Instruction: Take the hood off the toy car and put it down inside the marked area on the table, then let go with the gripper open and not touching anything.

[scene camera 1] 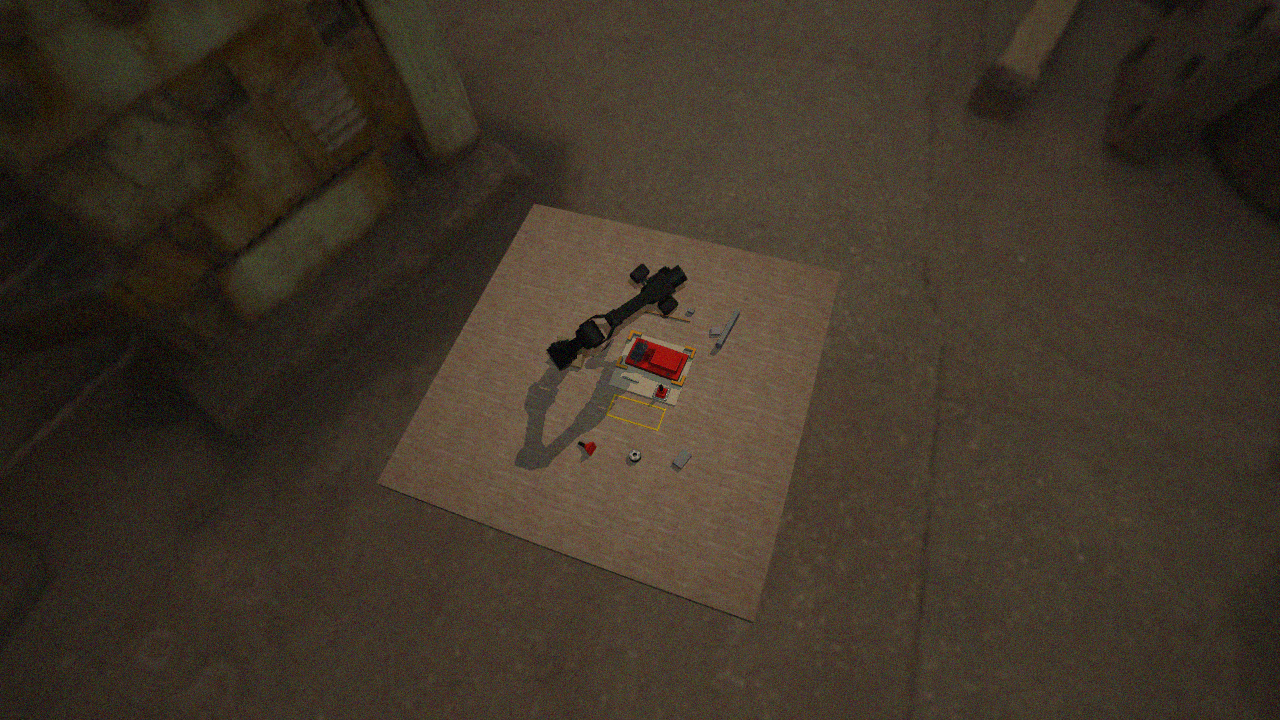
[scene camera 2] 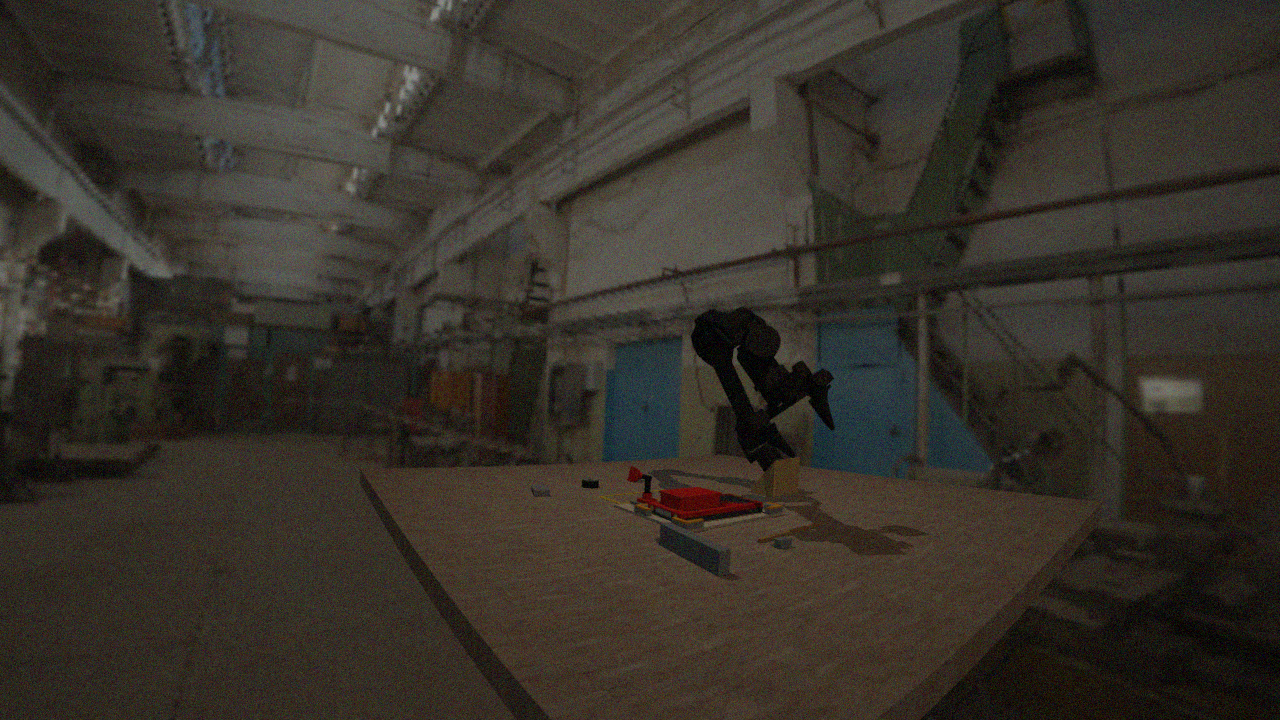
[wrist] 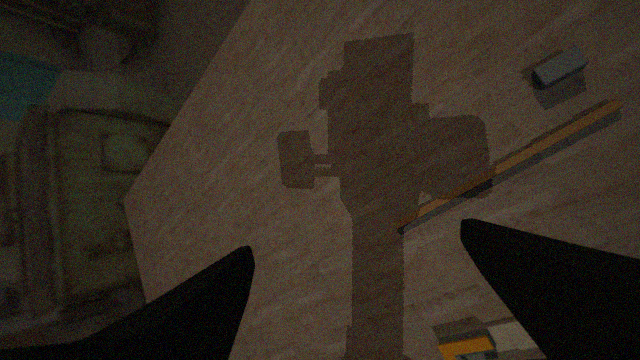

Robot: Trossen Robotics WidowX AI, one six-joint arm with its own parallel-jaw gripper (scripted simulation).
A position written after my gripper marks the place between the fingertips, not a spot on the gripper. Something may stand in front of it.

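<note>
My gripper [scene camera 2: 814, 443] open, holding nothing. Gripper [wrist: 354, 242] visible here too. Toy car [scene camera 2: 729, 506], also [scene camera 1: 642, 351]. Hood [scene camera 2: 682, 499]; out of frame in the wrist view.
</note>
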